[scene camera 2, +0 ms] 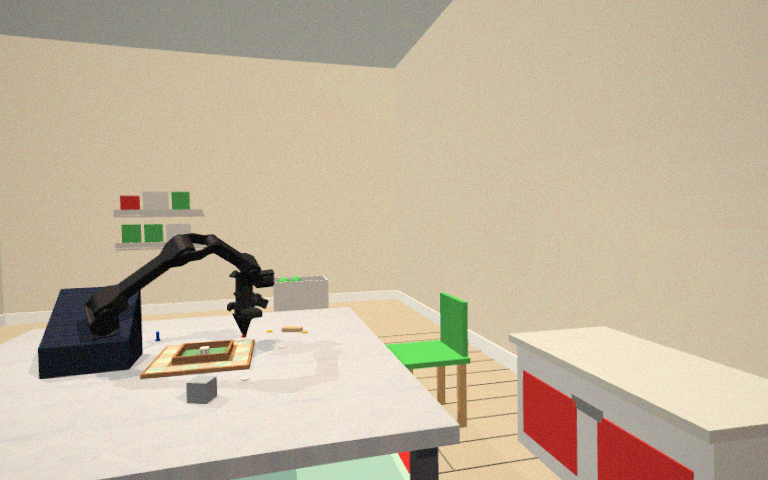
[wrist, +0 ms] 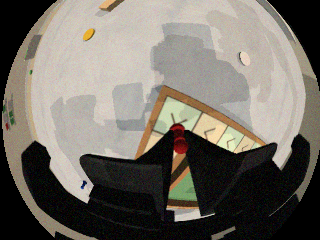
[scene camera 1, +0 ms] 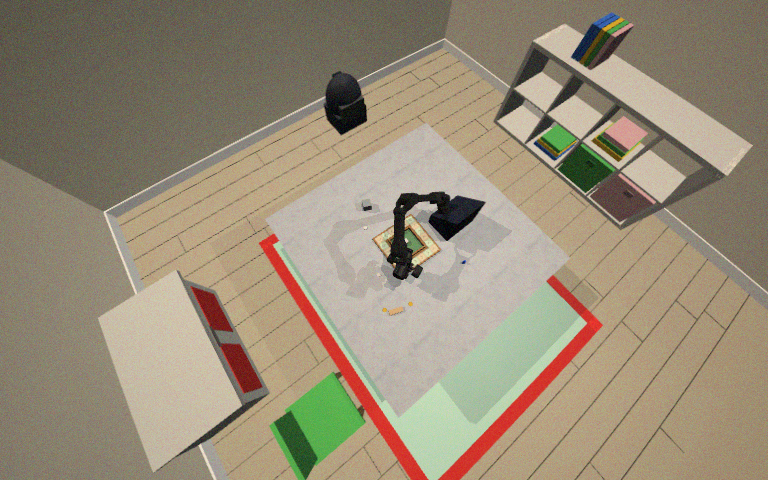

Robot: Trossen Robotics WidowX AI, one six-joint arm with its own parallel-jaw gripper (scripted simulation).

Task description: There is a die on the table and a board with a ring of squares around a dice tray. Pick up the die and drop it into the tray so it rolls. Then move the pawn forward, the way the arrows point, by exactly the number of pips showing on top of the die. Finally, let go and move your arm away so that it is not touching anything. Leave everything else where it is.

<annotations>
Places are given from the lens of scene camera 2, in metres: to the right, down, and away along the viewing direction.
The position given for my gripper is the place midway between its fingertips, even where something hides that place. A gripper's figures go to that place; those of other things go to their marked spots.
my gripper (scene camera 2: pixel 244 334): -0.48, 0.33, 1.58
grey block (scene camera 2: pixel 202 389): -0.43, 0.36, 1.10
</annotations>
